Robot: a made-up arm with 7 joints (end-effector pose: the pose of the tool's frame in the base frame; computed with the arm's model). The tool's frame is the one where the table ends.
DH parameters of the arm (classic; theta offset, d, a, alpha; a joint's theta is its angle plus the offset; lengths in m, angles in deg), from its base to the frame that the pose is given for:
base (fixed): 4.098 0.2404 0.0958 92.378
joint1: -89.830 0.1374 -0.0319 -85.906
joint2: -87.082 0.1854 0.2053 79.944
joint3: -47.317 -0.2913 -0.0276 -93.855
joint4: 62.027 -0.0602 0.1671 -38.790
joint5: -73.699 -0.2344 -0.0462 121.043
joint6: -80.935 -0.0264 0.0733 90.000
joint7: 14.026 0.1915 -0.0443 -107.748
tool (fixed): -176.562 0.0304 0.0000 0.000
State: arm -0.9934 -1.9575 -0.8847 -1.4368 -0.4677 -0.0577 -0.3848
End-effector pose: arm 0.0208 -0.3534 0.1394 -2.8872 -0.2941 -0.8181
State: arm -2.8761 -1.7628 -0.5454 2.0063 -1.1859 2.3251 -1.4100
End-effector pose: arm 0.0908 -0.6620 0.1349 -2.0834 -1.4209 0.0884
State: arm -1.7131 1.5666 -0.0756 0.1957 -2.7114 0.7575 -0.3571
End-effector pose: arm -0.0514 0.1505 0.5720 1.3009 -0.0935 2.1729
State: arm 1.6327 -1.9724 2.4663 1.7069 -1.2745 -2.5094 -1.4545
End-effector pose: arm -0.3817 -0.2875 0.2262 2.2188 -0.7361 2.8679
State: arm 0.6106 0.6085 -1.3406 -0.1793 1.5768 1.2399 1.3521
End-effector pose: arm 0.3651 0.2066 0.3726 1.5820 0.0615 0.0623
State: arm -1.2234 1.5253 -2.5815 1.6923 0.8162 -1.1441 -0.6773
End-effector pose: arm 0.0164 0.2225 -0.1222 2.1346 -0.9086 1.9772
